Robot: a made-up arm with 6 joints.
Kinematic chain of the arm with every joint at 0, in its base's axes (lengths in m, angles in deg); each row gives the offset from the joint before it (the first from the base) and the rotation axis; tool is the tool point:
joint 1: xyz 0 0 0.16 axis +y
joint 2: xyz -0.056 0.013 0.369 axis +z
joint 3: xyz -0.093 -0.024 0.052 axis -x
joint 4: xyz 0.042 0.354 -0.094 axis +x
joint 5: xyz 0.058 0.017 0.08 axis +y
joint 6: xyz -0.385 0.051 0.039 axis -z
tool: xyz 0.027 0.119 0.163
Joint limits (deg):
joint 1: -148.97..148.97
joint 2: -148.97..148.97
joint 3: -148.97..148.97
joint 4: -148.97..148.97
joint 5: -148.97..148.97
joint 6: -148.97..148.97
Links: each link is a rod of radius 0.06 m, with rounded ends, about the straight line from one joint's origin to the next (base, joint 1, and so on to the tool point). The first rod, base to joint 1, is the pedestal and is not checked.
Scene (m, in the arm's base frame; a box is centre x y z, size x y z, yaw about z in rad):
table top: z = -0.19
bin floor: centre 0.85 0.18 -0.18 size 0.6 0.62 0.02 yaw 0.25
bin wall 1: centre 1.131 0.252 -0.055 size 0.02 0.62 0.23 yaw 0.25
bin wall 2: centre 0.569 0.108 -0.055 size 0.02 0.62 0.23 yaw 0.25
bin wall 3: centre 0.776 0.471 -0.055 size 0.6 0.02 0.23 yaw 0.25
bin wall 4: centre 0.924 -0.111 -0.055 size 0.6 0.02 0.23 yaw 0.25
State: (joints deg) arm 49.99 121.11 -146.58 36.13 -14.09 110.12
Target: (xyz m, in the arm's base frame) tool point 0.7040 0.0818 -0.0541
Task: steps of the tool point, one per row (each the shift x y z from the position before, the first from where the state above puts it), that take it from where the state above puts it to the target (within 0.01 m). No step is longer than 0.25 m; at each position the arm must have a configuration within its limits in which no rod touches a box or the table.
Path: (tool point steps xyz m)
1: 0.0665 -0.0147 0.0279
2: 0.0542 -0.0232 0.0395
3: 0.0294 0.1132 -0.1856
4: -0.0314 0.1301 -0.1568

